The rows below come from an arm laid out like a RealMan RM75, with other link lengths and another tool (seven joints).
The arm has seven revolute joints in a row. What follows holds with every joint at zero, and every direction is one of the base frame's. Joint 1 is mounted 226.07 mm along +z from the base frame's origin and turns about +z. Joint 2 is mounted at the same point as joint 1 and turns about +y. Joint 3 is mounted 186.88 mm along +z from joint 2 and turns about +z. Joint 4 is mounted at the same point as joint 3 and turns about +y. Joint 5 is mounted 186.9 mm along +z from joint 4 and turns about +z. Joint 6 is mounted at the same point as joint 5 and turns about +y. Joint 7 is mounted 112.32 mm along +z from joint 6 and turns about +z. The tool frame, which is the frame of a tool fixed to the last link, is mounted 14 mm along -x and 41 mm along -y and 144 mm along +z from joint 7; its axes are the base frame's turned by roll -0.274, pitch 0 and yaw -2.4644 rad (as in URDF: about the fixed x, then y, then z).
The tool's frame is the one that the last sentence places.
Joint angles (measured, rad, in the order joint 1, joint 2, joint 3, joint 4, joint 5, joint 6, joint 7), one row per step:
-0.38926 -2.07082 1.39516 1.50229 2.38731 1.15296 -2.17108
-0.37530 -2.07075 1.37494 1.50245 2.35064 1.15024 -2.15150
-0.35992 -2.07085 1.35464 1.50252 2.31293 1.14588 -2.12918
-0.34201 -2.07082 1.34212 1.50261 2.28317 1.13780 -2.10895
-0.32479 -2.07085 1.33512 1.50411 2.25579 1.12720 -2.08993
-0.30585 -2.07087 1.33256 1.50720 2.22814 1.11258 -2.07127
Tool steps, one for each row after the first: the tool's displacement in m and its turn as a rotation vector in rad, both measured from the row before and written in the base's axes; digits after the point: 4 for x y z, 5 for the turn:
0.0003 -0.0001 0.0029 0.00825 -0.03146 0.00203
0.0001 0.0001 0.0035 0.01080 -0.03102 0.00029
-0.0015 -0.0002 0.0029 0.01120 -0.02211 0.00100
-0.0006 -0.0001 0.0025 0.01135 -0.01877 -0.00251
-0.0001 0.0000 0.0024 0.01332 -0.01796 -0.00435

